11 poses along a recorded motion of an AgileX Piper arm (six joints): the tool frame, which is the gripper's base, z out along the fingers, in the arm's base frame.
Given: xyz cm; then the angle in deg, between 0 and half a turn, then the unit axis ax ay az.
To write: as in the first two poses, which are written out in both.
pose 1, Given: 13.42, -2.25, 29.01, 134.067, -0.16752, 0.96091, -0.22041
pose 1, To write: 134.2, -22.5, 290.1, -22.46, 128.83, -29.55
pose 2, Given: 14.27, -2.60, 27.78, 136.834, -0.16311, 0.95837, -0.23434
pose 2, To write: 142.7, -26.0, 277.8, -22.32, 131.14, -32.07
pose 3, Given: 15.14, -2.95, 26.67, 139.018, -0.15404, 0.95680, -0.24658
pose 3, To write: 151.4, -29.5, 266.7, -21.41, 133.01, -34.28
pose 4, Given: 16.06, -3.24, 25.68, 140.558, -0.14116, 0.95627, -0.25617
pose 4, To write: 160.6, -32.4, 256.8, -19.84, 134.41, -36.01
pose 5, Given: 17.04, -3.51, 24.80, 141.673, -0.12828, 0.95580, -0.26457
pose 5, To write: 170.4, -35.1, 248.0, -18.17, 135.41, -37.48
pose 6, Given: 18.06, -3.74, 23.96, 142.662, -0.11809, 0.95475, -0.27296
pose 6, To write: 180.6, -37.4, 239.6, -16.85, 136.21, -38.94
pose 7, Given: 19.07, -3.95, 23.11, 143.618, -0.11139, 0.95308, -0.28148
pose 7, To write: 190.7, -39.5, 231.1, -16.00, 136.88, -40.43
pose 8, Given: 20.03, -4.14, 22.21, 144.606, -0.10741, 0.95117, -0.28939
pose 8, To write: 200.3, -41.4, 222.1, -15.53, 137.54, -41.85
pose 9, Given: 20.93, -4.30, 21.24, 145.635, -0.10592, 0.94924, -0.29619
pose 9, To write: 209.3, -43.0, 212.4, -15.43, 138.24, -43.14
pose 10, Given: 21.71, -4.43, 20.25, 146.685, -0.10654, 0.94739, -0.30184
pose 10, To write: 217.1, -44.3, 202.5, -15.63, 138.97, -44.28
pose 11, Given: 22.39, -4.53, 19.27, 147.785, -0.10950, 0.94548, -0.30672
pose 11, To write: 223.9, -45.3, 192.7, -16.18, 139.73, -45.33
